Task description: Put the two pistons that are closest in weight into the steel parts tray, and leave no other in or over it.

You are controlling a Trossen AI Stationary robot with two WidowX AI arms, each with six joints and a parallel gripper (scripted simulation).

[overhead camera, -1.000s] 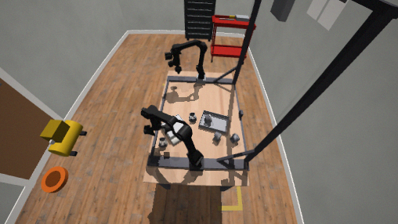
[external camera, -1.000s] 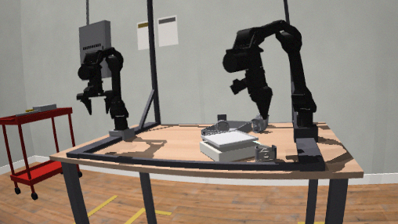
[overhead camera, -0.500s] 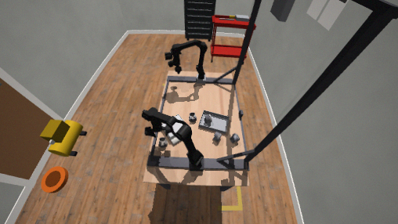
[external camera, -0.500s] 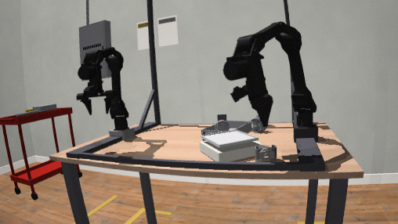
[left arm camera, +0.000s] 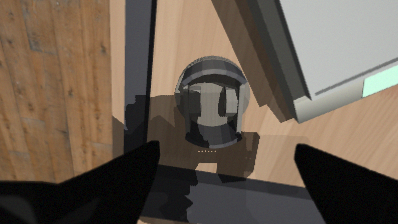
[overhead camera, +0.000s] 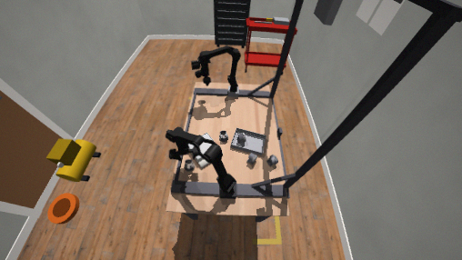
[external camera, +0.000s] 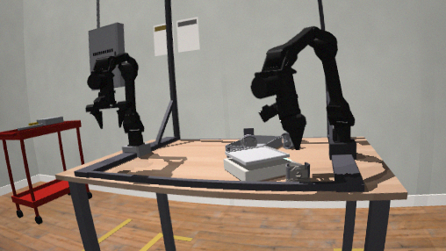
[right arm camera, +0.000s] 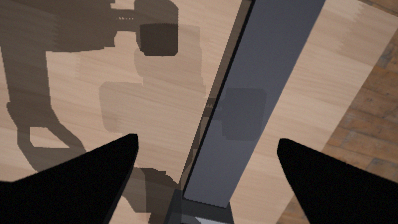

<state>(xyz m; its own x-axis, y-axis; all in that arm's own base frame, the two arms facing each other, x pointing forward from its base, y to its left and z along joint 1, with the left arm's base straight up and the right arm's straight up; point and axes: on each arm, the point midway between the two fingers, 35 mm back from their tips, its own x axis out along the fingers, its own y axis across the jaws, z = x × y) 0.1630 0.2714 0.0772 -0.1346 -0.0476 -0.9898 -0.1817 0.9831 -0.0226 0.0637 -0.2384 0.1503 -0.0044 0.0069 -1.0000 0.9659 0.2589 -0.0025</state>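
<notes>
Now: left hand 80 mm past the scale plate, 130 mm to the left of it and 80 mm above it. The rest, counted from my left hand: steel parts tray: 410 mm behind, 220 mm to the right, 130 mm below; white scale: 80 mm behind, 120 mm to the right, 100 mm below.
</notes>
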